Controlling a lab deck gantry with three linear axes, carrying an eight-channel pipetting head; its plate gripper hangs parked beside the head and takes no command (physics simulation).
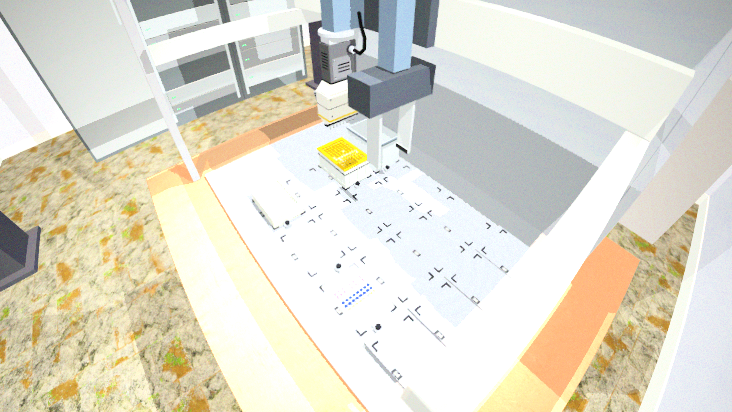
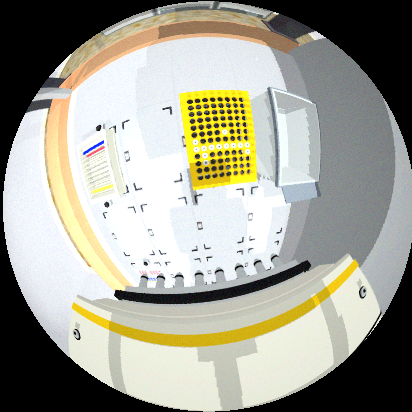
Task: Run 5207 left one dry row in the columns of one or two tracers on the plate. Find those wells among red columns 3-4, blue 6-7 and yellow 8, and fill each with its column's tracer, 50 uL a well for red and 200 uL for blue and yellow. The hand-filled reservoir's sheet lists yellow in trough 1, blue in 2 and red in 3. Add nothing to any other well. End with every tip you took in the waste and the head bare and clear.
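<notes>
The pipetting head (image 1: 336, 104) (image 2: 200, 325) hangs above the deck's far end, near the tip rack; its nozzles show as short grey stubs without visible tips. The yellow-topped tip rack (image 1: 354, 179) (image 2: 184, 122) shows dark circles, a line of white ones and a few other white spots. The plate (image 1: 357, 295) shows two blue columns and faint pink wells; yellow is washed out. The reservoir (image 1: 266, 207) (image 2: 118, 172) shows blue, then red at its far end and yellow near its other end. The waste bin (image 2: 274, 137) stands beside the rack. My parked gripper (image 1: 390, 159) is open, empty.
The gripper's dark block (image 1: 391, 89) and pale fingers hang in front of the bin area. Black knobs (image 1: 378, 326) (image 2: 107, 204) and corner marks dot the deck. A pale frame rail (image 1: 578, 214) crosses the near right side. Orange edging (image 1: 563, 337) borders the deck.
</notes>
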